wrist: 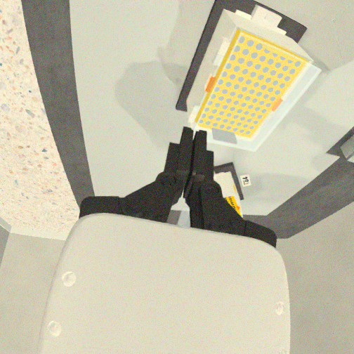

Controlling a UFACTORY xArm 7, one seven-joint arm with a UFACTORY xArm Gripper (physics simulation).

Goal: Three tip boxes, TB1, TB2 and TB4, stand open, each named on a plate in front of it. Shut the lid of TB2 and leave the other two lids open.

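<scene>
A large tip box with a yellow rack stands at the upper right of the wrist view. A clear, pale lid lies over its whole rack; whether it is fully down I cannot tell. This box's name plate does not show. My gripper is shut and empty, its fingertips by the box's near left corner; contact cannot be told. A smaller-looking tip box is partly hidden behind the right finger, some of its yellow rack showing. The name plate beside it seems to read TB4.
A dark holder surrounds the large box's far and left sides. Part of another dark-edged object shows at the right edge. A dark grey border runs down the left, with a speckled surface beyond it.
</scene>
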